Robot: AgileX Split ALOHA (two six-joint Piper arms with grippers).
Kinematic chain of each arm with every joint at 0, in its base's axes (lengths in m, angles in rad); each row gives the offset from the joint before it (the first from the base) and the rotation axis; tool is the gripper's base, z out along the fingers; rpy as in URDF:
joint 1: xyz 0 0 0.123 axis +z
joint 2: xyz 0 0 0 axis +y
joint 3: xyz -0.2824 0 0.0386 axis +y
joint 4: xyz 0.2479 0 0.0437 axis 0.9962 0 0.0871
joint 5: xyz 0 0 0 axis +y
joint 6: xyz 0.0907 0 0.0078 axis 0.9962 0 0.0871
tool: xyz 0 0 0 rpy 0 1.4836 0
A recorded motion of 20 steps. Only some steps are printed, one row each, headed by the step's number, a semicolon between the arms.
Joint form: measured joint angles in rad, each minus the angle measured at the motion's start. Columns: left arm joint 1, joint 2, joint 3, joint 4, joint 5, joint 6; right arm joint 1, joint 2, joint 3, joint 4, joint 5, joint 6.
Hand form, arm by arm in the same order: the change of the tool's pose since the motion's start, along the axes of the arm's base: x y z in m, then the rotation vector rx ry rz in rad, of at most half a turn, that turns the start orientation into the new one. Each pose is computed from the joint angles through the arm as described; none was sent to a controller.
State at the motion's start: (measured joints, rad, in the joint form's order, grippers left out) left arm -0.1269 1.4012 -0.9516 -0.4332 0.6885 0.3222; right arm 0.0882 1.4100 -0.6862 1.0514 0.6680 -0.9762
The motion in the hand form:
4: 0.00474 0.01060 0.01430 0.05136 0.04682 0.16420; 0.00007 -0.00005 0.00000 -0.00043 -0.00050 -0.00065
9: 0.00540 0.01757 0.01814 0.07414 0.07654 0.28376; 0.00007 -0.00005 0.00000 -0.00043 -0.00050 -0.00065
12: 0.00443 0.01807 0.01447 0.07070 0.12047 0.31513; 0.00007 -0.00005 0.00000 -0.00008 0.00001 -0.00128
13: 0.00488 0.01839 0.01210 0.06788 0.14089 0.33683; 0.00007 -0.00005 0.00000 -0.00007 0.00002 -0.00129
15: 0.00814 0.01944 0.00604 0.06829 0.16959 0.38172; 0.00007 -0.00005 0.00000 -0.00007 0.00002 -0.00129
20: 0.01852 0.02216 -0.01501 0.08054 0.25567 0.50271; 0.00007 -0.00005 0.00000 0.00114 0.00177 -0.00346
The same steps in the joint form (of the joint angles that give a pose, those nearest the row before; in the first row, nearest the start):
4: 0.0000 0.0000 -0.0721 0.2199 0.0650 -0.3050; 0.0000 0.0000 0.0000 0.0000 -0.0009 0.0000
9: 0.0000 0.0000 -0.0942 0.3369 0.0992 -0.4878; 0.0000 0.0000 0.0000 0.0000 -0.0009 0.0000
12: 0.0000 0.0084 -0.0942 0.3452 0.1285 -0.5312; 0.0000 0.0000 0.0000 0.0000 -0.0009 0.0009
13: 0.0000 0.0157 -0.0946 0.3516 0.1382 -0.5595; 0.0000 0.0000 0.0000 0.0000 -0.0009 0.0009
15: 0.0000 0.0372 -0.0955 0.3735 0.1412 -0.6178; 0.0000 0.0000 0.0000 0.0000 -0.0009 0.0009
20: 0.0000 0.1116 -0.0991 0.4332 0.1506 -0.7733; 0.0000 0.0000 0.0000 0.0000 -0.0009 0.0040

